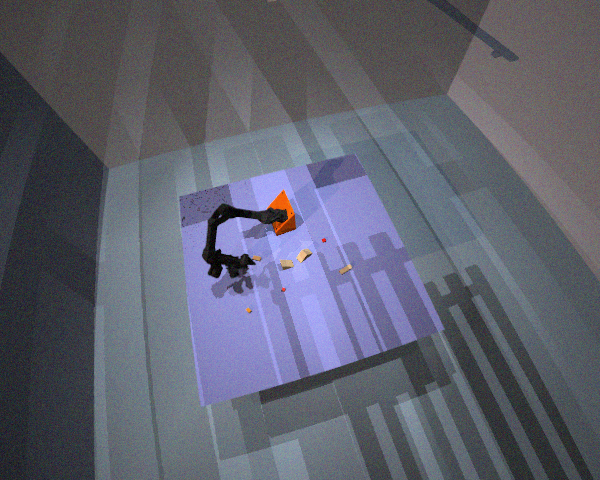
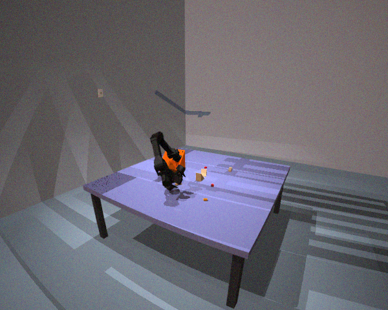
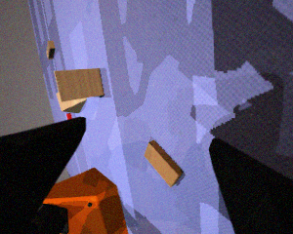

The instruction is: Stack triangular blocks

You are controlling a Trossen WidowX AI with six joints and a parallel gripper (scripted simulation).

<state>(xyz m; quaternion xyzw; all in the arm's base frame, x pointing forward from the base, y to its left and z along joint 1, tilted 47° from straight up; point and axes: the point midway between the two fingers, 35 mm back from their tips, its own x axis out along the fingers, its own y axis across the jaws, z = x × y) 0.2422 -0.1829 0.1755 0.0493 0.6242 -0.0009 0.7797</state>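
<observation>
The tan triangular block is 310 mm to the left of my gripper tip, 20 mm below it and 20 mm behind it. Round my gripper tip: red bead 160 mm to the left, 160 mm ahead, 40 mm below; brown piece 60 mm behind, 40 mm below, 30 mm to the left; orange bead 240 mm ahead, 50 mm to the right, 40 mm below.
</observation>
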